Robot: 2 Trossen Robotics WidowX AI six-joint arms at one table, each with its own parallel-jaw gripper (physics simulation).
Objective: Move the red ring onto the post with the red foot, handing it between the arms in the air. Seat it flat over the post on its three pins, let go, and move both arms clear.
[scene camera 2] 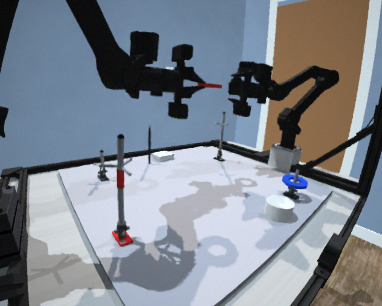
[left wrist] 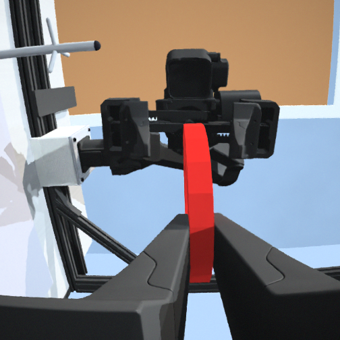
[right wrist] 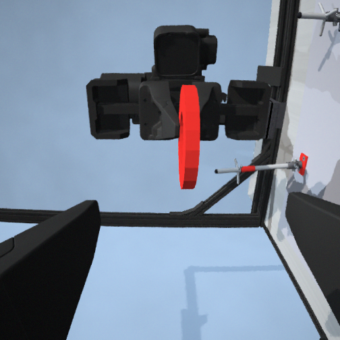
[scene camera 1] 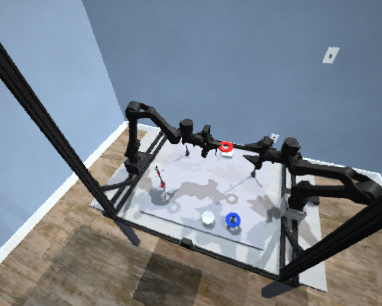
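Seen in the pictures: left gripper, between the fingertips: [scene camera 2: 204, 85] [scene camera 1: 221, 146]; right gripper, between the fingertips: [scene camera 2: 230, 87] [scene camera 1: 243, 150]; left arm's base, origin of its link: [scene camera 1: 134, 159]; right arm's base, origin of its link: [scene camera 2: 286, 146] [scene camera 1: 295, 204].
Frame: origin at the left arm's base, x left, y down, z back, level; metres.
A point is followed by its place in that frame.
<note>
The red ring [scene camera 1: 231, 146] {x 0.116, y -0.188, z -0.559 m} [scene camera 2: 212, 85] {x 0.076, y -0.184, z -0.516 m} [left wrist: 200, 200] [right wrist: 189, 145] is in the air above the back of the table, edge-on in both wrist views. My left gripper [scene camera 2: 201, 85] {x 0.106, y -0.185, z -0.513 m} [left wrist: 197, 223] is shut on one side of the ring. My right gripper [scene camera 1: 246, 151] {x 0.109, y -0.188, z -0.622 m} [scene camera 2: 231, 85] {x 0.109, y -0.188, z -0.622 m} [right wrist: 193, 207] is open, its spread fingers apart from the ring and facing its free side. The post with the red foot [scene camera 1: 159, 175] {x -0.069, y -0.020, z -0.220 m} [scene camera 2: 120, 205] {x -0.063, y 0.019, z -0.212 m} [right wrist: 272, 167] stands upright at the left of the table in both scene views, with a red band and pins near its upper part.
A blue ring [scene camera 1: 227, 220] {x -0.152, y 0.047, z -0.634 m} [scene camera 2: 295, 185] {x -0.153, y 0.047, z -0.629 m} sits on a short post, beside a white cylinder [scene camera 1: 208, 218] {x -0.169, y 0.061, z -0.542 m} [scene camera 2: 279, 210] {x -0.179, y 0.066, z -0.510 m}. A tall grey post [scene camera 1: 253, 174] {x 0.199, y 0.075, z -0.707 m} [scene camera 2: 221, 142] {x 0.207, y 0.022, z -0.705 m}, a short post [scene camera 2: 102, 169] {x 0.206, y 0.056, z -0.247 m}, a black rod [scene camera 2: 149, 145] {x 0.294, y 0.028, z -0.437 m} and a white block [scene camera 2: 163, 156] {x 0.301, y 0.079, z -0.499 m} stand farther back.
</note>
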